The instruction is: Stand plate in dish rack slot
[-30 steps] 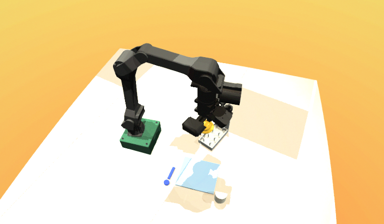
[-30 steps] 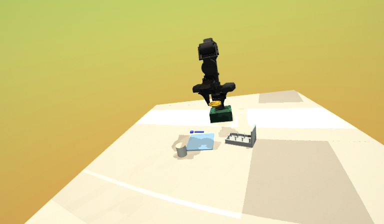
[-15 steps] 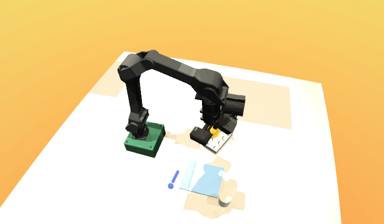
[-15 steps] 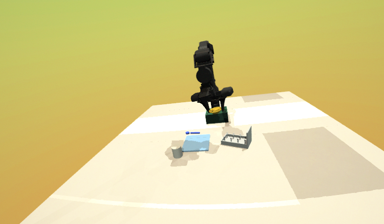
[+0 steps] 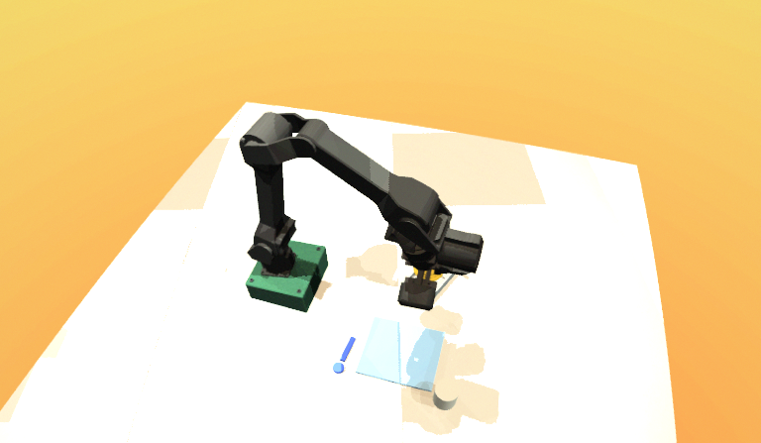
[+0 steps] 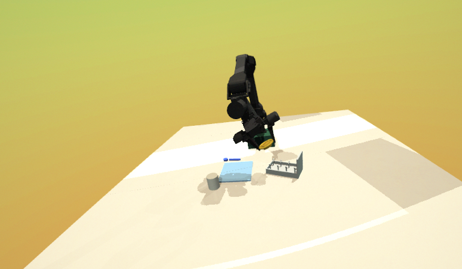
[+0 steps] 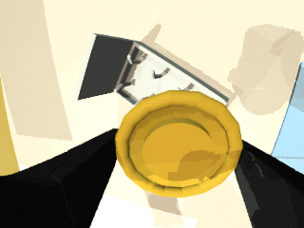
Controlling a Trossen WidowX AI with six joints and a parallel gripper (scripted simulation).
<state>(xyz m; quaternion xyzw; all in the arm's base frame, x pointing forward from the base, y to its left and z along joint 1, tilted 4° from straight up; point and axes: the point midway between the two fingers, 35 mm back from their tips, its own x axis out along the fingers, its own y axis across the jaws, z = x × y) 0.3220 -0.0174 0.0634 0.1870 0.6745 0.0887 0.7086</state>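
The grey dish rack lies 9 cm below my gripper tip, 6 cm to the left of it and 1 cm ahead of it. Round my gripper tip: yellow plate 1 cm above; then cup 22 cm to the right, 9 cm below, 5 cm ahead; then light blue mat 13 cm to the right, 11 cm below, 4 cm behind.
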